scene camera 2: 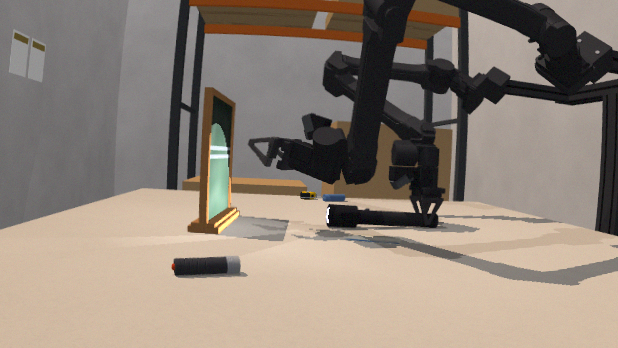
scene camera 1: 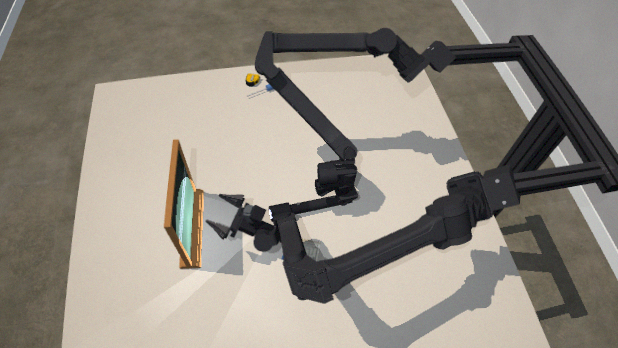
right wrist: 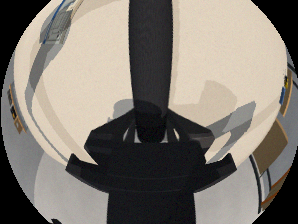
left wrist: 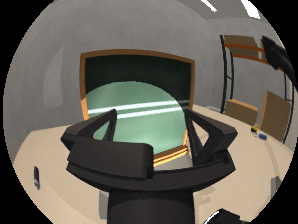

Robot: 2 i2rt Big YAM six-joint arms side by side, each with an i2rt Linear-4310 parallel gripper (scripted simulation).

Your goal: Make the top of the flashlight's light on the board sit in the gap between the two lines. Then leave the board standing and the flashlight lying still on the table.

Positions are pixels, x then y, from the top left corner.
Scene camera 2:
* left gripper: 259, 142
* right gripper: 424, 223
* wood-framed board: 218, 132
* black cylinder: 229, 264
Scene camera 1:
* wood-framed board: 183, 221
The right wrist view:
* right gripper: 150, 112
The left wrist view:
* left gripper: 150, 112
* wood-framed board: 150, 90
